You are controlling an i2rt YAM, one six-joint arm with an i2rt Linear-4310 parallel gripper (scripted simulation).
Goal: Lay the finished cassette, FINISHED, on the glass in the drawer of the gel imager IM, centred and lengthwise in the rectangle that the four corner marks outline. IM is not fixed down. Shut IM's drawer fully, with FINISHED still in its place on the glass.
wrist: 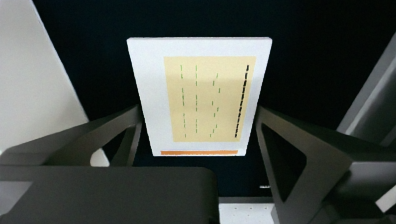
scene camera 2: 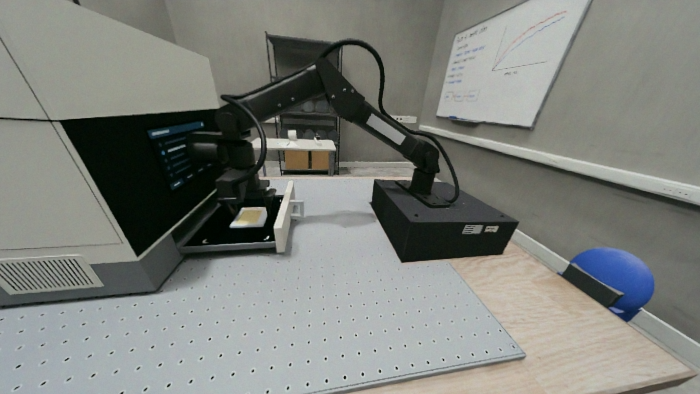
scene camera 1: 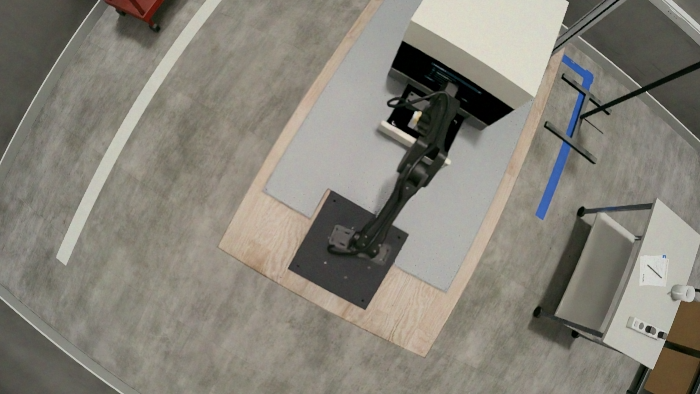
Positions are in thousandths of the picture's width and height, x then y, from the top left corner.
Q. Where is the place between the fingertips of the gripper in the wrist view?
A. At 501, 498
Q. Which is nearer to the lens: the gel imager IM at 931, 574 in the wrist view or the finished cassette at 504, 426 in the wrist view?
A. The finished cassette.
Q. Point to a gel imager IM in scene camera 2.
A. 146, 440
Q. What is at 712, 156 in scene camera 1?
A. A gel imager IM.
